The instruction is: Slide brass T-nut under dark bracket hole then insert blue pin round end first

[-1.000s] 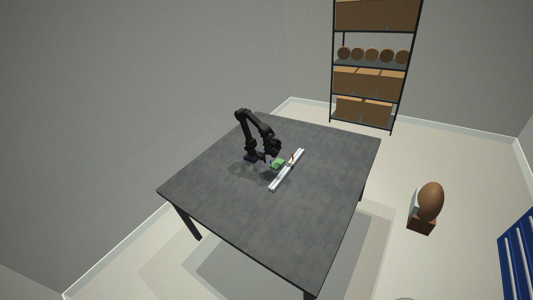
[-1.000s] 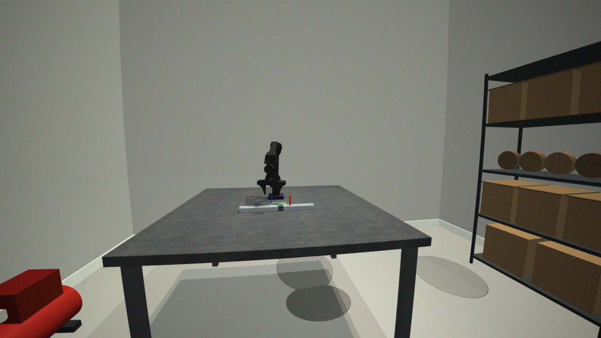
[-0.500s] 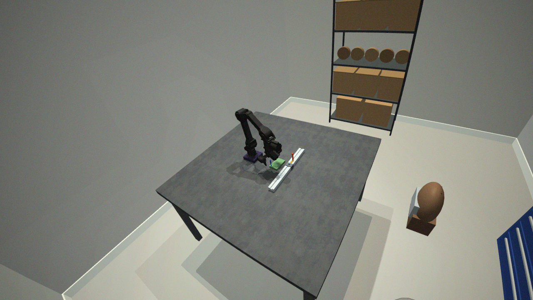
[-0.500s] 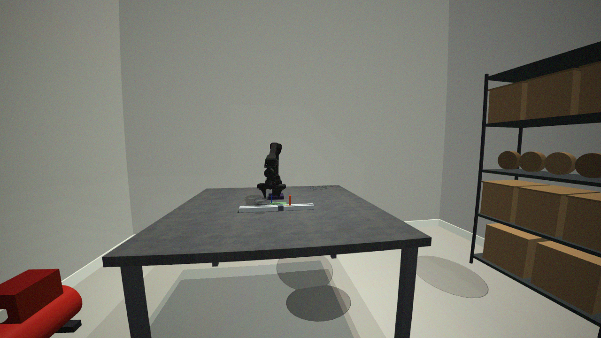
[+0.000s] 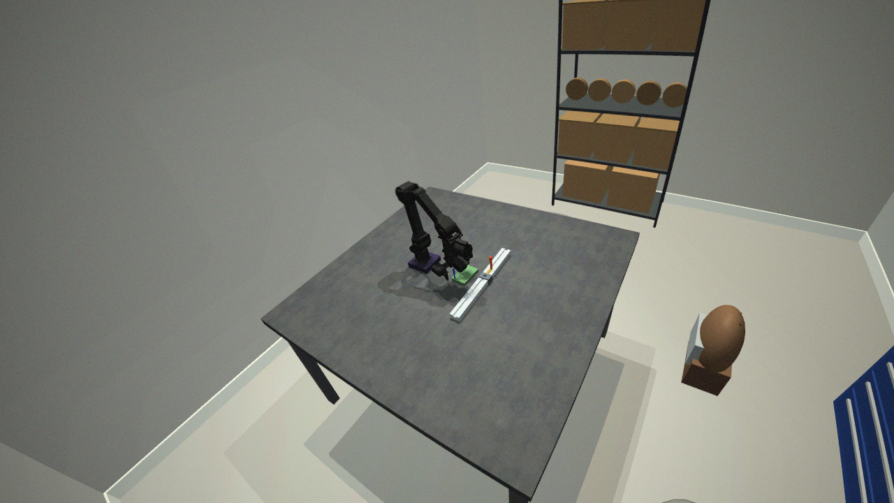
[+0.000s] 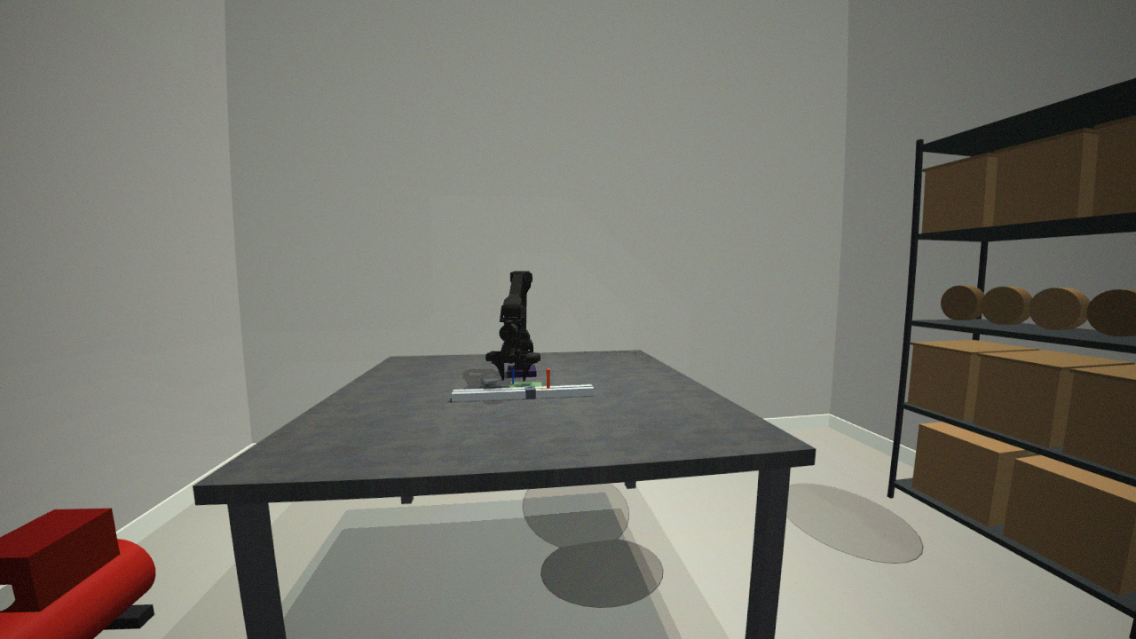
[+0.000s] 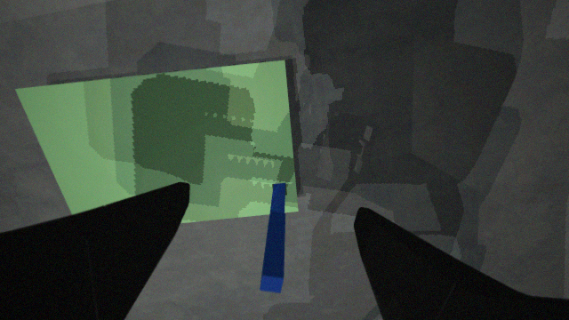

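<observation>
The blue pin is right at my gripper tip. Also, from my gripper tip: green tray 1 cm ahead, 2 cm to the left, 2 cm below.
</observation>
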